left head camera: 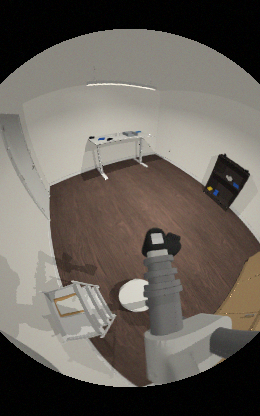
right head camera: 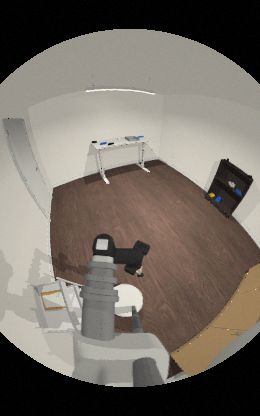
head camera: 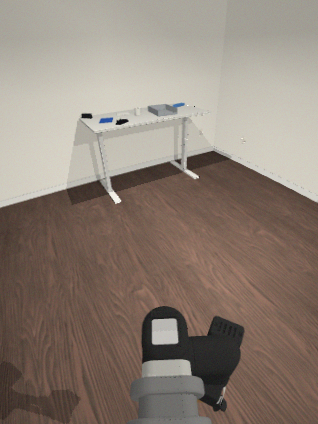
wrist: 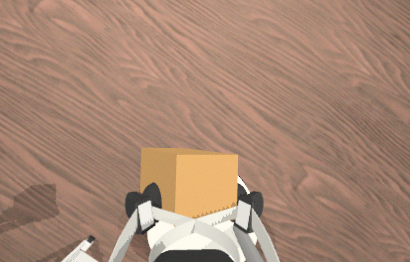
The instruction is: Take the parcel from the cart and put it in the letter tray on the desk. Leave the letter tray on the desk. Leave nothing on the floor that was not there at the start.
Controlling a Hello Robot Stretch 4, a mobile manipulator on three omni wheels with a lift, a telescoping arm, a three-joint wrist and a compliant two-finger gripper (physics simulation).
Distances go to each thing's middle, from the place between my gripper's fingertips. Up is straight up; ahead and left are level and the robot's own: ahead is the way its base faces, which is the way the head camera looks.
My gripper is now 2 cm short of the brown parcel (wrist: 194, 183) and 1 cm above it.
